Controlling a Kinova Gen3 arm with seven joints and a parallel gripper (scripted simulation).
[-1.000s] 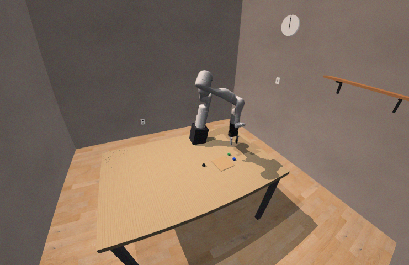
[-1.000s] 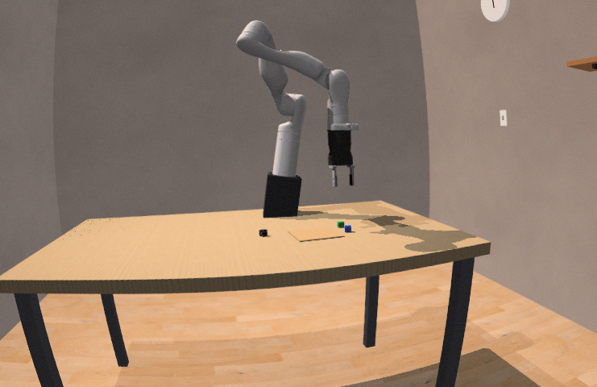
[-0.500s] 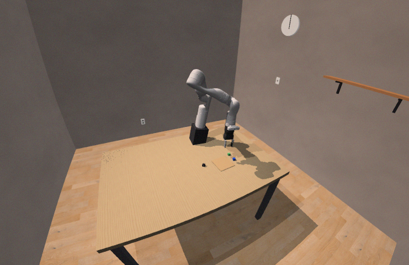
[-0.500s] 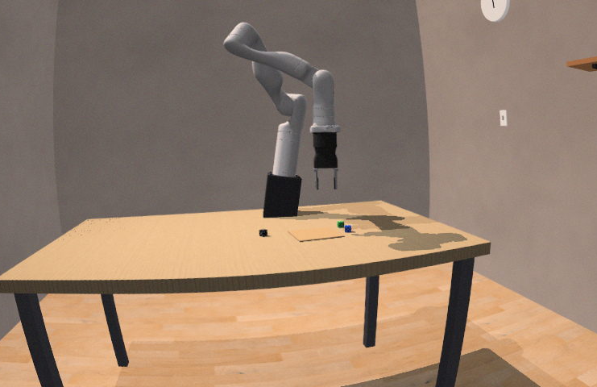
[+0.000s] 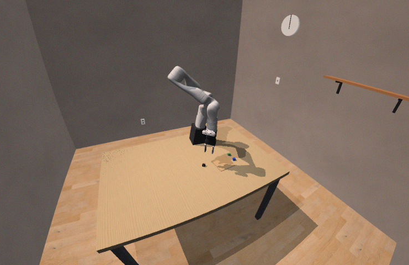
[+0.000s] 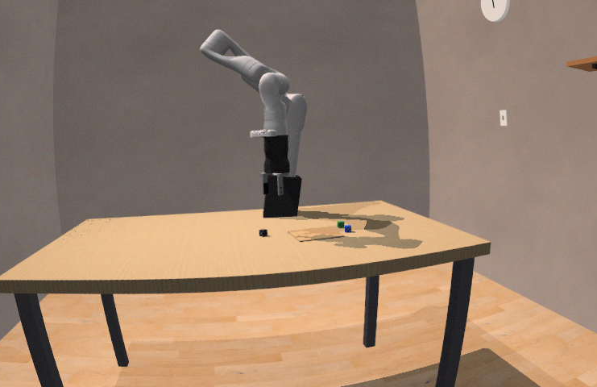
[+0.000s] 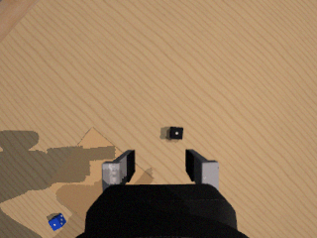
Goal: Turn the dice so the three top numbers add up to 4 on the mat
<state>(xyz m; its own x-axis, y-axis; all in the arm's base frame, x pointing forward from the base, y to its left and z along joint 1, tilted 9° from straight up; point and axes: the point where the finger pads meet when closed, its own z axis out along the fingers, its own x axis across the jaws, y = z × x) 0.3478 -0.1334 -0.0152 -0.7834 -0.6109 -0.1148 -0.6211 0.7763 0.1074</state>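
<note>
My gripper is now 14 cm above the black die, 3 cm to the left of it and 1 cm past it. From my hand the other things lie so: tan mat: 15 cm below, 12 cm to the left, 4 cm ahead; then blue die: 22 cm to the left, 14 cm below, 6 cm ahead; then green die: 23 cm to the left, 14 cm below, 2 cm behind.
</note>
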